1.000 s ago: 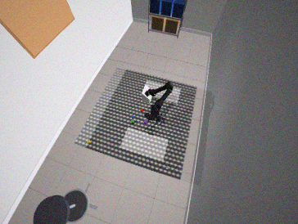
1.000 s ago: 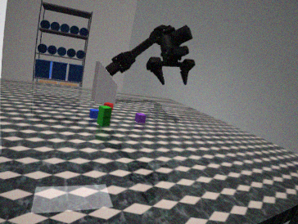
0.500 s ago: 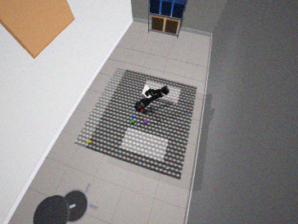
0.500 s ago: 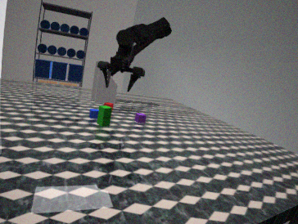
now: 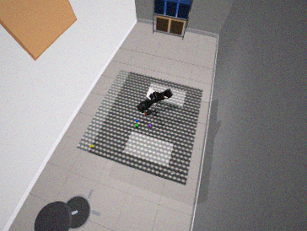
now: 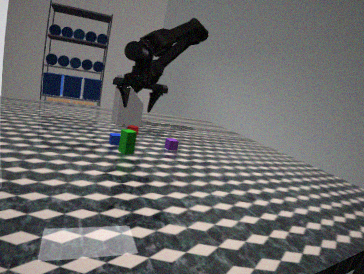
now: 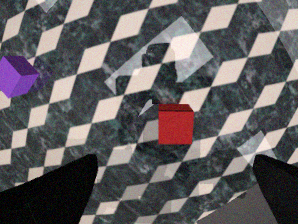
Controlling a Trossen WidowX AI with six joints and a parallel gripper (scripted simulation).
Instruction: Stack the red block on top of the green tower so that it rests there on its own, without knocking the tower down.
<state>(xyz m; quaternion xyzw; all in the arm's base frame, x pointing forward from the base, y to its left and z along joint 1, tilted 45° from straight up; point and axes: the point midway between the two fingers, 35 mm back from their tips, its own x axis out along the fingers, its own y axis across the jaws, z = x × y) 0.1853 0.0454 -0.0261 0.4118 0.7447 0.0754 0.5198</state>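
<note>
Now: gripper tip 8 cm above the red block. Round my gripper tip: yellow block (64 cm ahead, 40 cm to the right, 8 cm below); purple block (13 cm ahead, 11 cm to the left, 8 cm below); blue block (13 cm ahead, 6 cm to the right, 8 cm below).
</note>
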